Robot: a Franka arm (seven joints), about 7 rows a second.
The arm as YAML. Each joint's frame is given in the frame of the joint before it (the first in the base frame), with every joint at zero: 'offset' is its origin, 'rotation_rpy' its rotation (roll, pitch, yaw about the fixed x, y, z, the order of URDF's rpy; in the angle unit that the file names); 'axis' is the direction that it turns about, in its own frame. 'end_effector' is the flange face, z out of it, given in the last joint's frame.
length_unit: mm
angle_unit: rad
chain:
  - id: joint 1
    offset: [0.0, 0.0, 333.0]
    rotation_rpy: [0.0, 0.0, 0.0]
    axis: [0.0, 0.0, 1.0]
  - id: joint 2
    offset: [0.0, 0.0, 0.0]
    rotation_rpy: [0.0, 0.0, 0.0]
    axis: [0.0, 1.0, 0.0]
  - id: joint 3
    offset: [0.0, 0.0, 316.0]
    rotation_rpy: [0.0, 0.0, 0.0]
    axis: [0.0, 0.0, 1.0]
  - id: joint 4
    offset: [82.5, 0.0, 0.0]
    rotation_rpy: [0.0, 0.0, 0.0]
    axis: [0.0, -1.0, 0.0]
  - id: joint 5
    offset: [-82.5, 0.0, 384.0]
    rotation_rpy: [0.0, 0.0, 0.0]
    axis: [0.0, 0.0, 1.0]
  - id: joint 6
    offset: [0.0, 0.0, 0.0]
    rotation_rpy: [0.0, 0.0, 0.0]
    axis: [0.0, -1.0, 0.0]
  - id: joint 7
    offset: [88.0, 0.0, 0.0]
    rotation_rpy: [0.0, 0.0, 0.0]
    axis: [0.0, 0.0, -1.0]
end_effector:
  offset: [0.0, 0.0, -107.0]
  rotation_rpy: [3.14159, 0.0, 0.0]
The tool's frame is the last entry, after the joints.
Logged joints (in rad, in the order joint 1, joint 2, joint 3, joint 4, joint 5, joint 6, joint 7), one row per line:
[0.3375, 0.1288, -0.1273, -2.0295, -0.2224, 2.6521, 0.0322]
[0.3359, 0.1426, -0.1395, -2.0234, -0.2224, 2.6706, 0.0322]
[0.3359, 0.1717, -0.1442, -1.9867, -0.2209, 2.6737, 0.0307]
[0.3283, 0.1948, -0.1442, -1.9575, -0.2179, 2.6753, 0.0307]
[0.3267, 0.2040, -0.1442, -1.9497, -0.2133, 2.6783, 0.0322]
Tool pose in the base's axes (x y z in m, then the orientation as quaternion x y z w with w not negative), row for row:
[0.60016, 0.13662, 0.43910, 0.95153, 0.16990, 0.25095, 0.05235]
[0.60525, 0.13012, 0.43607, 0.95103, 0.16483, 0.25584, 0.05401]
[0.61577, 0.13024, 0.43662, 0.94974, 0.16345, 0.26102, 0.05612]
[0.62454, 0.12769, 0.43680, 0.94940, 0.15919, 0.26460, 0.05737]
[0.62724, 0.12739, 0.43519, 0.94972, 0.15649, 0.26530, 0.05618]
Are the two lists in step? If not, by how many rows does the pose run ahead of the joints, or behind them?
They are in step.
